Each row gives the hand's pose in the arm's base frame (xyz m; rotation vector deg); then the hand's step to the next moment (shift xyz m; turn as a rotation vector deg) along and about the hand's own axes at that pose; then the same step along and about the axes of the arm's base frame.
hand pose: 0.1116 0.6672 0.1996 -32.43 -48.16 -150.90
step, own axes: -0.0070 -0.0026 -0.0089 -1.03 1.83 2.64
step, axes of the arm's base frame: 0.0026 -0.0021 -0.0111 2.36 0.36 2.38
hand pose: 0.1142 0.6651 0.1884 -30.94 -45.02 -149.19
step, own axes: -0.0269 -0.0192 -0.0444 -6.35 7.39 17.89
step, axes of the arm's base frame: 0.0034 -0.0048 -0.0550 13.24 6.18 14.19
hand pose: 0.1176 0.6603 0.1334 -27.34 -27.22 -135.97
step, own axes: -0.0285 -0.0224 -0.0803 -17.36 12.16 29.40
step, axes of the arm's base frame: -0.0115 -0.0049 -0.0872 26.72 13.84 20.20
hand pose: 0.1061 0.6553 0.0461 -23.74 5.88 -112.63
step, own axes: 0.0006 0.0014 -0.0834 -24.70 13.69 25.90
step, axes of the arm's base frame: -0.0268 -0.0107 -0.0783 29.57 19.39 14.76
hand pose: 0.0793 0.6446 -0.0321 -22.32 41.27 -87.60
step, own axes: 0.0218 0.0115 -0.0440 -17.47 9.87 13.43
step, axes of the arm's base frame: -0.0217 -0.0119 -0.0440 17.93 14.72 6.70
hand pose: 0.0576 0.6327 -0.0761 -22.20 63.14 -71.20
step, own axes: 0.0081 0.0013 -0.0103 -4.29 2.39 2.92
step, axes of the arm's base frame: -0.0084 -0.0036 -0.0095 4.07 3.72 1.49
